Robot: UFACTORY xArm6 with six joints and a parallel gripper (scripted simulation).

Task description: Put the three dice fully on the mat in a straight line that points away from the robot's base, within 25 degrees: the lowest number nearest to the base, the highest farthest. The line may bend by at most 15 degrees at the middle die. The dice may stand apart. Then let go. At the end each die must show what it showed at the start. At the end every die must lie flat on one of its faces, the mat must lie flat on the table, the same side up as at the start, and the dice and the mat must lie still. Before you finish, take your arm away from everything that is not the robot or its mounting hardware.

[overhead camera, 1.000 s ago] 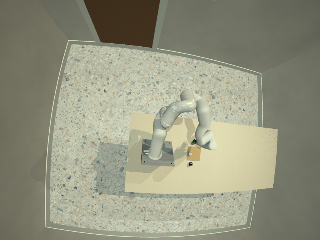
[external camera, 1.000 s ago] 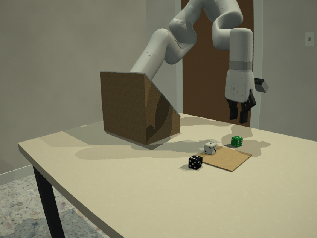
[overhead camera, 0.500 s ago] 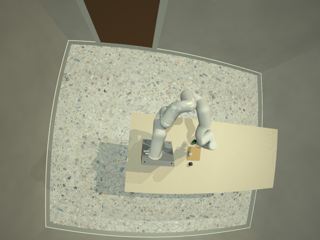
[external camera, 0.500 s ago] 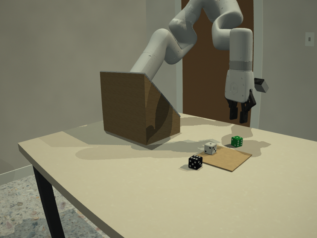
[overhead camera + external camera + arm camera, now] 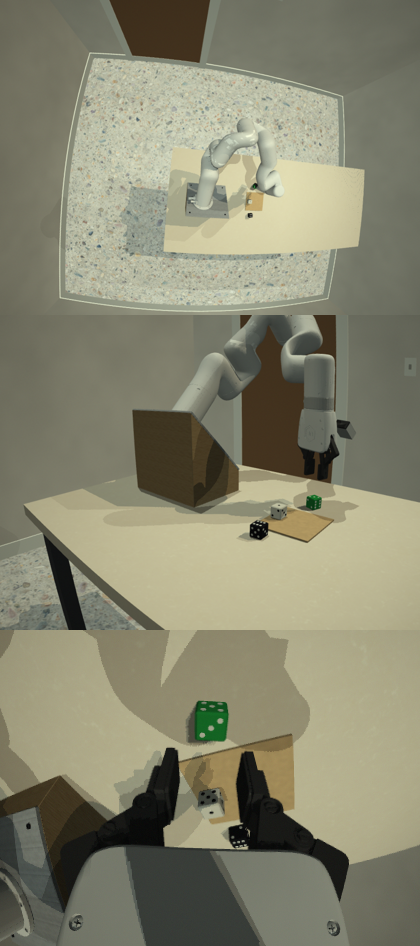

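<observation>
Now: the green die 9 cm below my hand. Round my hand: black die: 4 cm behind, 22 cm to the right, 9 cm below; white die: 5 cm behind, 11 cm to the right, 8 cm below; brown mat: 12 cm to the right, 10 cm below.
</observation>
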